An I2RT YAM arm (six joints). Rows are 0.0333 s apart.
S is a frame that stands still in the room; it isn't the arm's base.
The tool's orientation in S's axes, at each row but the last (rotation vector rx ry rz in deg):
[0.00 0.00 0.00]
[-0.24 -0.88 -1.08]
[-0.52 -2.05 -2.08]
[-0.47 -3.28 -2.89]
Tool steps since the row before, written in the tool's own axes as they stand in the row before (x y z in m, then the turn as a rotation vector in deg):
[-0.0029 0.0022 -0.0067 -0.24 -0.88 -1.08]
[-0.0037 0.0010 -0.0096 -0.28 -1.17 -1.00]
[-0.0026 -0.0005 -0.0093 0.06 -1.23 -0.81]
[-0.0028 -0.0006 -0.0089 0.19 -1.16 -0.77]
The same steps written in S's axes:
[-0.0029 0.0022 -0.0067 -0.24 -0.88 -1.08]
[-0.0035 0.0010 -0.0097 -0.29 -1.17 -1.00]
[-0.0023 -0.0005 -0.0094 0.04 -1.24 -0.80]
[-0.0023 -0.0005 -0.0090 0.17 -1.18 -0.75]

